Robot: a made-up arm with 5 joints.
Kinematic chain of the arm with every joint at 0, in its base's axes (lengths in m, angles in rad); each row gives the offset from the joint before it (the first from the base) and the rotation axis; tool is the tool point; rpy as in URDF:
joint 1: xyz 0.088 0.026 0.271 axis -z
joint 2: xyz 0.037 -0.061 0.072 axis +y
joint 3: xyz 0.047 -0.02 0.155 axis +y
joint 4: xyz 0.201 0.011 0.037 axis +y
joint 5: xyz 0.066 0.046 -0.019 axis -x
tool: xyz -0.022 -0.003 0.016 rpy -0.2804 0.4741 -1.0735
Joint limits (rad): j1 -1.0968..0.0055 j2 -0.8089..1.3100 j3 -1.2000..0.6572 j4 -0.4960..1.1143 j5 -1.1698..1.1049
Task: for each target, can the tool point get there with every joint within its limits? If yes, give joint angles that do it. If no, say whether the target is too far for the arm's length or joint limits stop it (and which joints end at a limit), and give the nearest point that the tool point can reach.
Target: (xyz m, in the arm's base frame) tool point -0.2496 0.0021 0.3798
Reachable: no: joint limits stop it (at a limit: joint 1, joint 2, joint 3, joint 4) | nearest point -0.1074 0.0030 0.6787 | short by 0.331 m
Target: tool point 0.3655 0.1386 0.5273
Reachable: yes | joints -0.4337 -0.2052 0.3008 -0.3479 0.8153
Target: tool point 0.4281 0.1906 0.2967
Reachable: yes | joints -0.5167 0.7437 -0.1202 0.5206 0.1283
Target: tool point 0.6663 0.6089 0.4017
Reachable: no: too far | nearest point 0.4054 0.3459 0.3740 | short by 0.372 m
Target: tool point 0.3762 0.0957 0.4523
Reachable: yes | joints -0.3231 -0.0830 0.3137 0.7987 0.1003
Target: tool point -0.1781 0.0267 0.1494
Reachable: no: joint limits stop it (at a limit: joint 1, joint 2, joint 3, joint 5) | nearest point 0.1483 0.1193 0.1397 | short by 0.339 m
